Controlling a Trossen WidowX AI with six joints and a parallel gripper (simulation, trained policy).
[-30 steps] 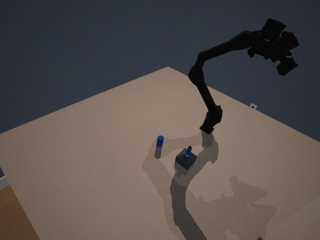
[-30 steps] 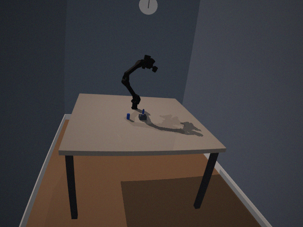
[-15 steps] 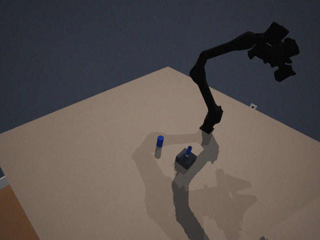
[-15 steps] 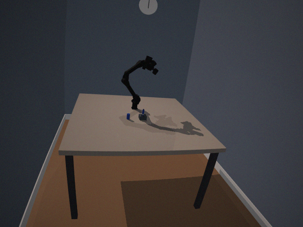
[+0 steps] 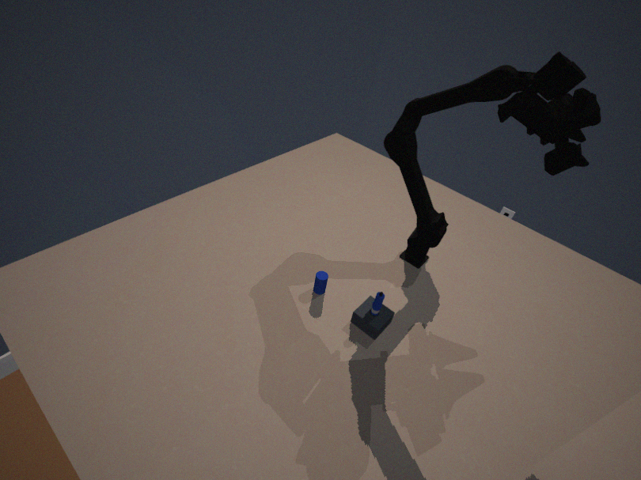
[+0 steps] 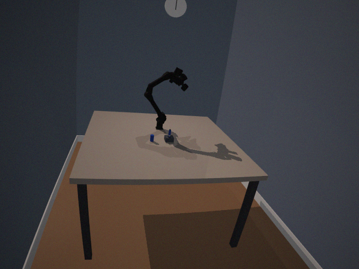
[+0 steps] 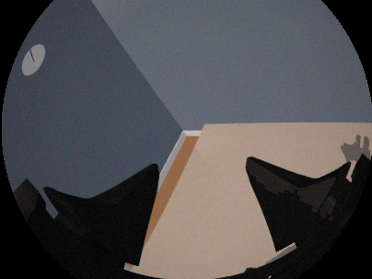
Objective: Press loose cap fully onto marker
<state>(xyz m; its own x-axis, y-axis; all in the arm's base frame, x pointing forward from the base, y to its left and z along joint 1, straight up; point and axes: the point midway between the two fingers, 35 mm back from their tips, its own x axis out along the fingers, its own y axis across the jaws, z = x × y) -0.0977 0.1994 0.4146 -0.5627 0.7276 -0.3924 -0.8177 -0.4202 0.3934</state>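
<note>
The blue cap lies 410 mm ahead of my gripper tip, 330 mm to the right of it and 370 mm below it. The rest, counted from my gripper tip: dark grey holder block (390 mm ahead, 190 mm to the right, 380 mm below).
</note>
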